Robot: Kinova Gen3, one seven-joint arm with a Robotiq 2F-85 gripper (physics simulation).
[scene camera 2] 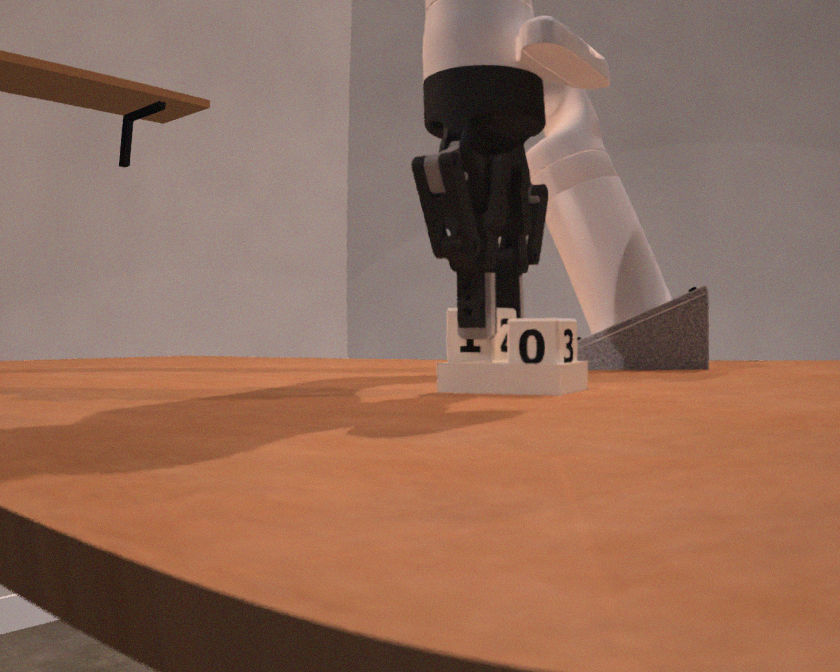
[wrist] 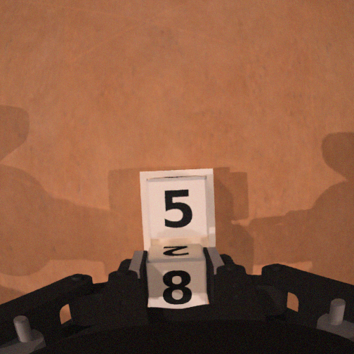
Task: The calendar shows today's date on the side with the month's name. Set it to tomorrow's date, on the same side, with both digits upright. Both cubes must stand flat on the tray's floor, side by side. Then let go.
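Pixels of known places: gripper, fingertip midpoint: (scene camera 2: 492,338); arm's base at its link origin: (scene camera 2: 634,320).
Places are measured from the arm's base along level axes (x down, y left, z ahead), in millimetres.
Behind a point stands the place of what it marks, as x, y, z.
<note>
The held cube (scene camera 2: 483,353) {23, 44, 359} (wrist: 177,286) has an 8 on top in the wrist view, a 2 on the side facing the other cube, and a 1 on the side facing the scene camera. My gripper (scene camera 2: 498,320) {15, 40, 343} (wrist: 175,265) is shut on it, over the left part of the white tray (scene camera 2: 497,379) {37, 57, 367} (wrist: 143,210). It stands upright, a little higher than the other cube; its underside is hidden. The other cube (scene camera 2: 533,341) {16, 76, 359} (wrist: 177,210) sits in the tray's right part, with 5 on top, 0 towards the scene camera and 3 on its right side. The month's name does not show.
The wooden table (scene camera 2: 490,504) {45, 207, 616} (wrist: 175,90) carries the tray. The arm's grey wedge-shaped base (scene camera 2: 651,339) {18, 46, 74} stands behind the tray to the right. A wooden shelf (scene camera 2: 91,91) is on the wall at the upper left. The table's edge runs across the lower left.
</note>
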